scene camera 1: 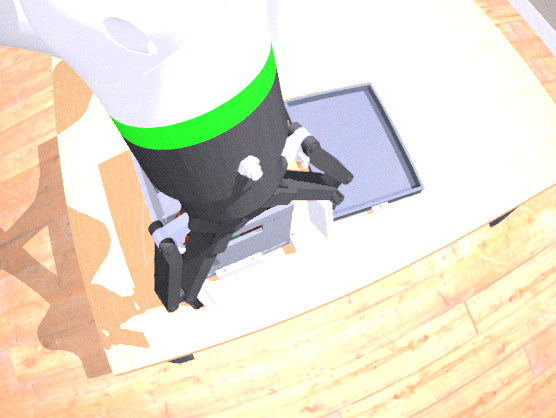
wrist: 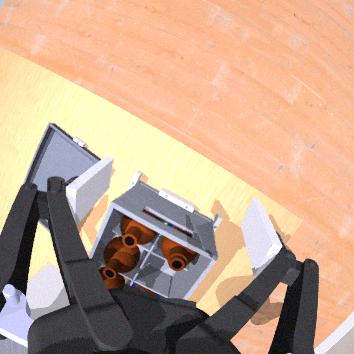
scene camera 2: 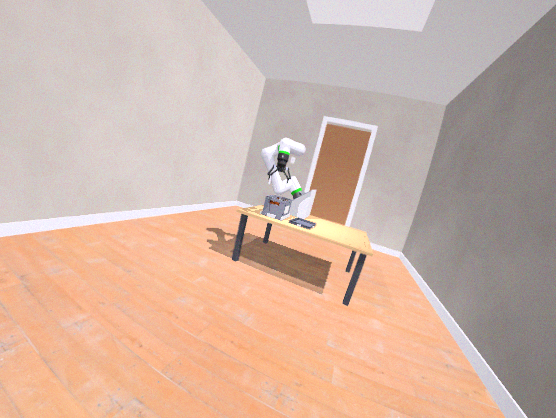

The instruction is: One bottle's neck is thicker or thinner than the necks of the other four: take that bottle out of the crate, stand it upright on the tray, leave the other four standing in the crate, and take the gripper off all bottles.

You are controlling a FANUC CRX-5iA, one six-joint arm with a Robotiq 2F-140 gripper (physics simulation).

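Places are measured from the arm's base along level axes (x ahead, y left, z up), in centimetres.
Where they show: gripper, fingertip midpoint: [scene camera 1: 268, 268] [wrist: 178, 192] [scene camera 2: 277, 185]; arm's base, origin of the base link: [scene camera 2: 299, 197].
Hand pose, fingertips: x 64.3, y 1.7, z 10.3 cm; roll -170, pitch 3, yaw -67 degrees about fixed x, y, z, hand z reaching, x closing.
Note:
Each offset is from my fingertips to the top centre of the thing. "spot": to the spot under its first point. Level surfaces: height alone.
The grey crate {dx -22.4, dy -5.4, dz -11.7 cm} [scene camera 1: 275, 236] [scene camera 2: 270, 212] [wrist: 137, 201] stands on the table, with brown-orange bottles upright in its compartments. In the wrist view a front-left bottle {dx -14.8, dy +0.2, dz -12.9 cm} [wrist: 139, 229], a middle-left bottle {dx -23.1, dy -0.7, dz -12.9 cm} [wrist: 122, 251] and a front-right bottle {dx -13.1, dy -8.3, dz -12.9 cm} [wrist: 176, 246] show; the front-right neck looks wider than the two other visible necks. Two more bottles are mostly hidden by the gripper body. The compartment behind the front-right bottle is empty. The grey tray {spot: dx -26.7, dy +22.8, dz -28.7 cm} [scene camera 1: 352, 140] [scene camera 2: 302, 223] [wrist: 67, 159] lies beside the crate and holds no visible bottle. My gripper [scene camera 1: 262, 257] [scene camera 2: 280, 178] [wrist: 178, 192] is open and empty above the crate.
A pale upright panel [scene camera 2: 301, 205] stands behind the crate and tray on the table {dz -29.2 cm} [scene camera 1: 450, 150] [scene camera 2: 340, 234] [wrist: 30, 95]. White brackets sit at the crate's front, one of them a long bracket {spot: dx -8.0, dy -2.8, dz -26.2 cm} [wrist: 176, 199]. The table's front edge runs close to the crate and tray.

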